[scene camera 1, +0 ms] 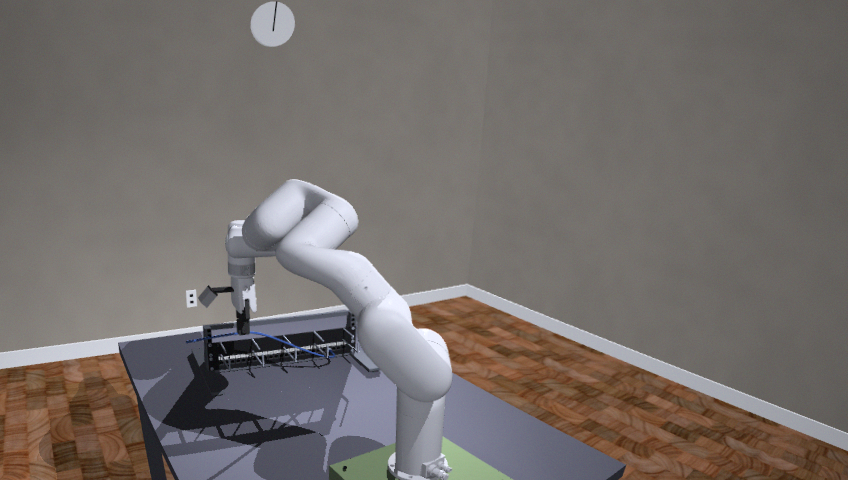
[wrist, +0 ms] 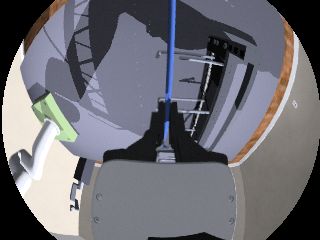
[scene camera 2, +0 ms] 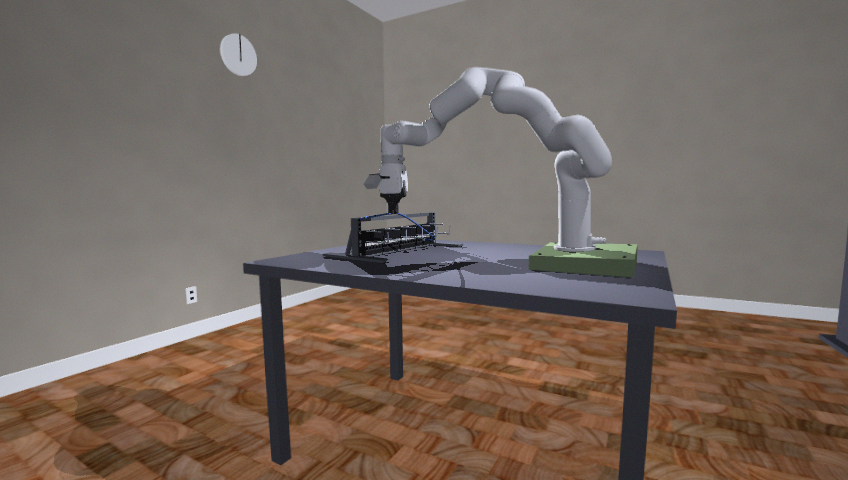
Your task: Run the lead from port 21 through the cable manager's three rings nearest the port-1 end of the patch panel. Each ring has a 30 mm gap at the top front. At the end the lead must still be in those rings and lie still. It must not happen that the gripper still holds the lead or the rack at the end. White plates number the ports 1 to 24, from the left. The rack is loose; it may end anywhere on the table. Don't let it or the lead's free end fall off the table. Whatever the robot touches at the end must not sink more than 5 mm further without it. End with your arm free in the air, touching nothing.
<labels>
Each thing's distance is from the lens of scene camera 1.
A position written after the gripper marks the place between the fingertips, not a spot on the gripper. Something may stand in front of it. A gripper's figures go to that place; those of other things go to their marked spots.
gripper [scene camera 1: 243, 333]: 1.52 m
dark rack [scene camera 1: 239, 354]: 1.64 m
</labels>
